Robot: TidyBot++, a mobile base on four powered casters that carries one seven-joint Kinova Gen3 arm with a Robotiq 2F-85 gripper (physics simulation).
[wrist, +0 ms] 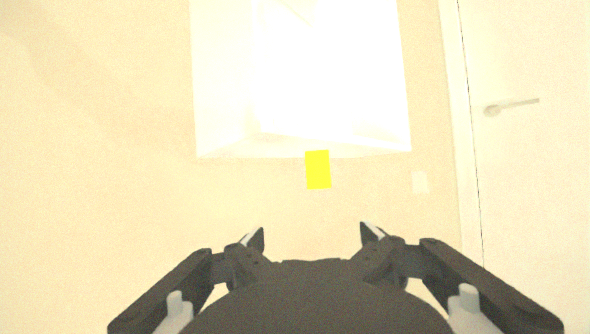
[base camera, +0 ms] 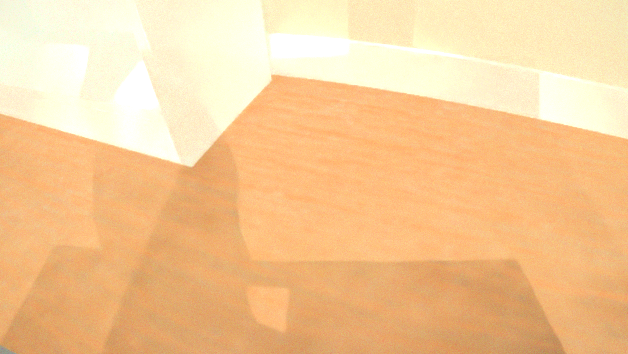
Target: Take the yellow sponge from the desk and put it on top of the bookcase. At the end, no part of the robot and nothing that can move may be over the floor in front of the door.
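Frame: origin at the arm's base, x back, y right, z up, level; centimetres.
Where they show: gripper, between the fingertips: (wrist: 311, 234).
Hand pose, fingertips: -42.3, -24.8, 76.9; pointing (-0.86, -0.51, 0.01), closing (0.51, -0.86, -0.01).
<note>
Each offset is from my fingertips to the top centre of the thing, as dx, dy, dz. "pt": to the spot under its first point. Level surfaces: height alone.
In the wrist view, the yellow sponge @[-25.3, -18.1, -0.6] (wrist: 318, 170) is a small upright rectangle at the edge of the washed-out white bookcase (wrist: 330, 75), apparently standing on end on its top with the picture upside down. My gripper (wrist: 311, 234) is open and empty. The sponge shows beyond the fingertips, apart from them, between their two lines. A white panel with a sharp lower corner, apparently the bookcase (base camera: 210, 65), stands on the floor in the base view. The desk does not show.
A pale door (wrist: 540, 190) with a lever handle @[pt -4.2, -93.4, -24.0] (wrist: 512, 105) is at the right of the wrist view. A small wall plate @[-37.2, -90.2, +11.2] (wrist: 420, 182) is beside its frame. In the base view, a white skirting board (base camera: 450, 75) runs behind the wood floor @[dz -116.6] (base camera: 390, 175), which carries broad shadows.
</note>
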